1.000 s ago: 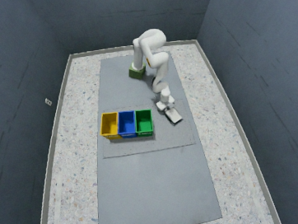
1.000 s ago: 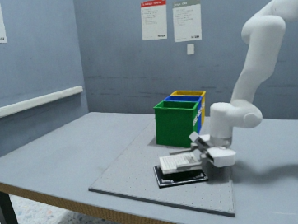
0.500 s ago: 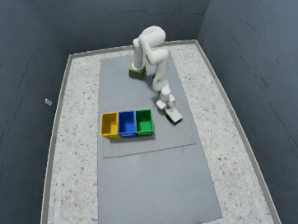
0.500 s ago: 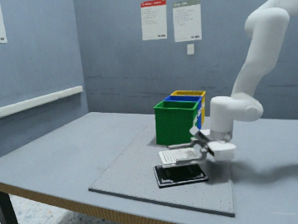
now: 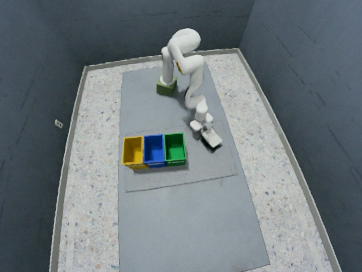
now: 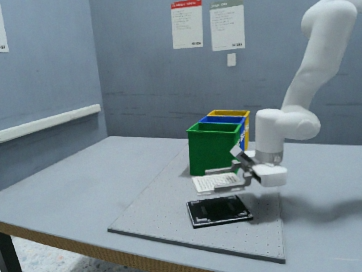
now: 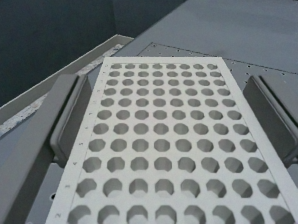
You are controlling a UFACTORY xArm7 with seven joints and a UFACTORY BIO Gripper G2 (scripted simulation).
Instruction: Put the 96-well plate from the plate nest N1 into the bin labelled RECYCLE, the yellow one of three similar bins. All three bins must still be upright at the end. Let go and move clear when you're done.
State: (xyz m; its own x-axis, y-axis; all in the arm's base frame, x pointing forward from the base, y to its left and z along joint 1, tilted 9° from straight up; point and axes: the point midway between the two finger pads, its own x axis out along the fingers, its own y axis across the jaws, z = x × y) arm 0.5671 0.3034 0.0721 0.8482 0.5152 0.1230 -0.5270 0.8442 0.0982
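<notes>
My hand is 90 mm above the black plate nest. Round my hand: blue bin: 400 mm to the right, 90 mm ahead, 10 mm below; then white 96-well plate: 10 mm below; then green bin: 270 mm to the right, 80 mm ahead, 10 mm below.
</notes>
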